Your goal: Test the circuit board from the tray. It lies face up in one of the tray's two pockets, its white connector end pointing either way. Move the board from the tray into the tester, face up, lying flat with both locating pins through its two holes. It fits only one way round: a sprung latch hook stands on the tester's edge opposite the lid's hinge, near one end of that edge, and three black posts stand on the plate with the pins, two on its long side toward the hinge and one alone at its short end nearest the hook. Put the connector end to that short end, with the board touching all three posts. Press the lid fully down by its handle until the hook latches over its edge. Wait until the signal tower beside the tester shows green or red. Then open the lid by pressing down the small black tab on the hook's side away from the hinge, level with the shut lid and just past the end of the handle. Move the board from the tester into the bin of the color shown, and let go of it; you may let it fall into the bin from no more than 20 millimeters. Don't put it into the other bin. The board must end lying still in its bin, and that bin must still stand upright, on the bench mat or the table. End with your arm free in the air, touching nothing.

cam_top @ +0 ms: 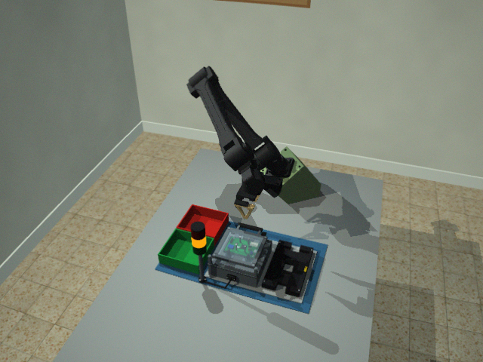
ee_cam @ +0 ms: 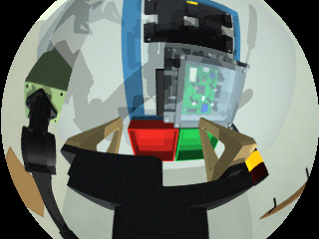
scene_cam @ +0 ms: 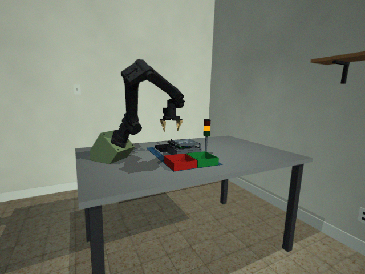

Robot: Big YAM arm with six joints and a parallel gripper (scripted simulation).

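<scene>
Right now the latch hook is 90 mm below my hand, 60 mm to the left of it and 20 mm ahead of it. The rest, counted from my hand: tester plate: 120 mm below, 90 mm ahead, 10 mm to the left; green circuit board: 110 mm below, 80 mm ahead, 10 mm to the left; clear lid: 90 mm below, 90 mm ahead, 10 mm to the left.
</scene>
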